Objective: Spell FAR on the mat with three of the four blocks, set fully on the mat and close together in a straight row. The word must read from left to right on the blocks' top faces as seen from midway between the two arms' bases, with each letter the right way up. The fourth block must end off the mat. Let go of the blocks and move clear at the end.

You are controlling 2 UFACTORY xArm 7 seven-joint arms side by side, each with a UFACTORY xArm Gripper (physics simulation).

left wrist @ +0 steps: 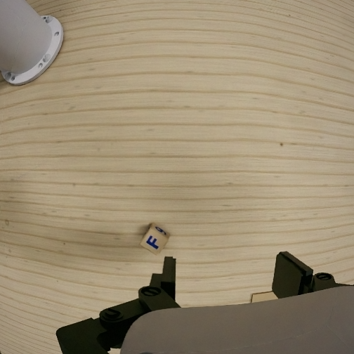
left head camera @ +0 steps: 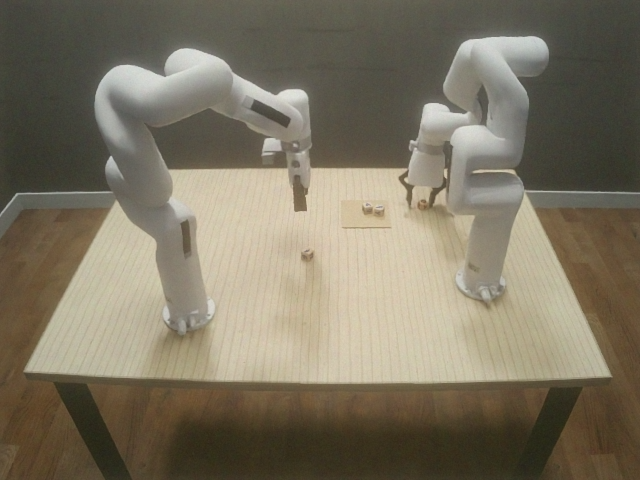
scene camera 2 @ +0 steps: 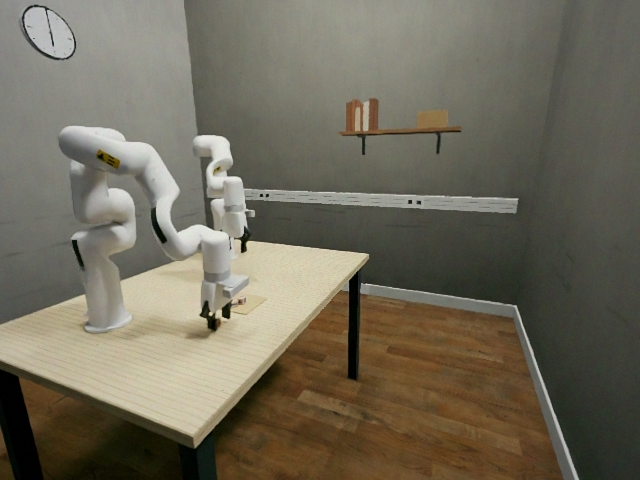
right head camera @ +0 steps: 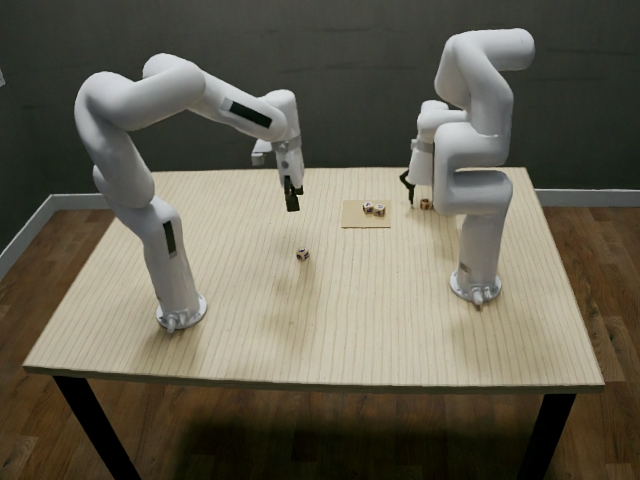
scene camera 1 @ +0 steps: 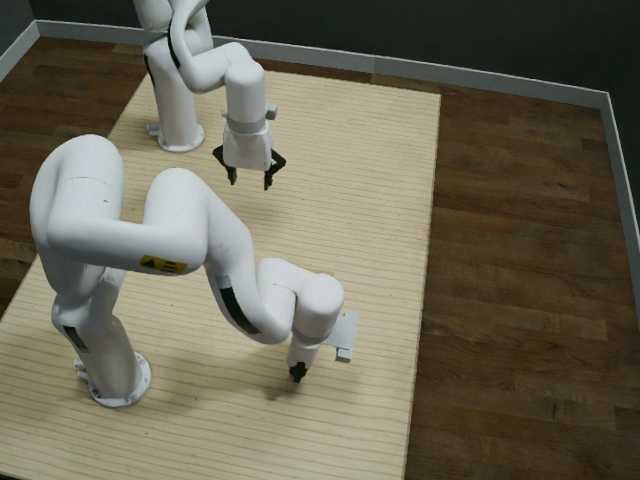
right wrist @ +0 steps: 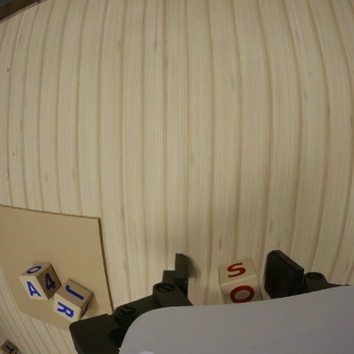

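Note:
The beige mat (left head camera: 351, 219) (right head camera: 351, 219) (right wrist: 50, 225) bears the A block (left head camera: 367, 208) (right head camera: 368, 207) (right wrist: 36, 285), A up, and the R block (left head camera: 378, 209) (right head camera: 379, 209) (right wrist: 70, 302), R up, close beside its right. They are turned differently. The F block (left head camera: 307, 254) (right head camera: 302, 254) (left wrist: 154, 240) lies off the mat, F up, turned askew. The red-lettered block (left head camera: 422, 204) (right head camera: 425, 204) (right wrist: 240, 285), O up, stands right of the mat. My left gripper (scene camera 1: 249, 184) (left wrist: 226, 275) is open and empty, above the table beyond the F block. My right gripper (scene camera 1: 297, 379) (right wrist: 227, 272) is open, low around the red-lettered block.
The wooden table (left head camera: 330, 335) (right head camera: 330, 335) carries both arm bases, left (left head camera: 188, 315) and right (left head camera: 480, 286). My right arm stands close by the red-lettered block and hides part of my right gripper in the right head view. A wall shelf (scene camera 2: 400, 131) hangs away from the table.

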